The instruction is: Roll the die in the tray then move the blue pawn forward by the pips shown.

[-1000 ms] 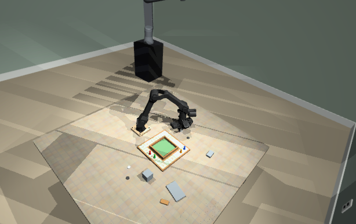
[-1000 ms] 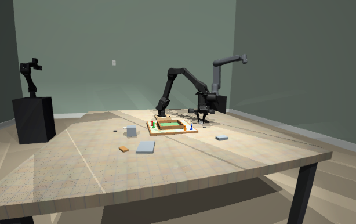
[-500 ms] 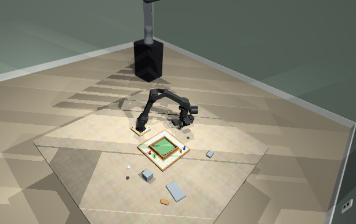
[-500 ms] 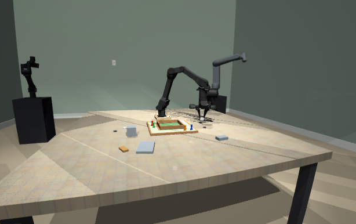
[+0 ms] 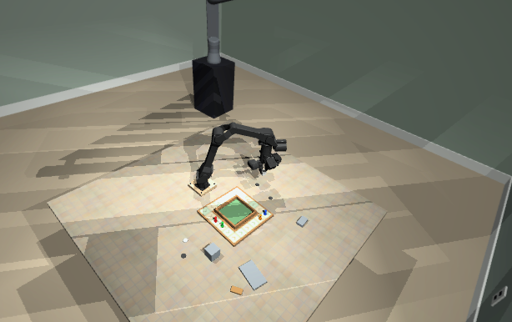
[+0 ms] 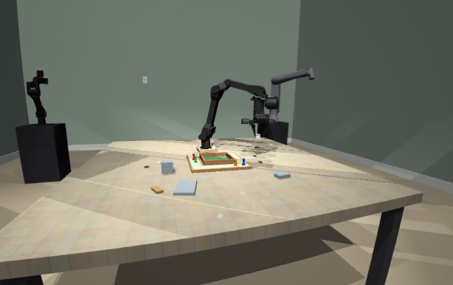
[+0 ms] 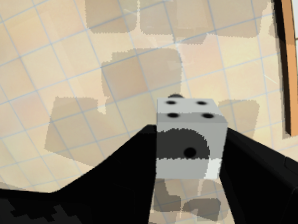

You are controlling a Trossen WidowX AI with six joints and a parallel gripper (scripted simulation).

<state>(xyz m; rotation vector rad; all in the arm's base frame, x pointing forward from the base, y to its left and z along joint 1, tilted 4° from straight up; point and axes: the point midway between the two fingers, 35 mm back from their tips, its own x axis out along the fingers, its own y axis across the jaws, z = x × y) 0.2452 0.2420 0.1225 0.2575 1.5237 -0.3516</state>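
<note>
Now: the blue pawn 150 mm to the right of my gripper tip, 140 mm ahead of it and 90 mm below it. Round my gripper tip: orange pawn 190 mm to the right, 140 mm ahead, 90 mm below; then white die right at my gripper tip; then green tray 250 mm to the right, 120 mm below, 20 mm ahead.
</note>
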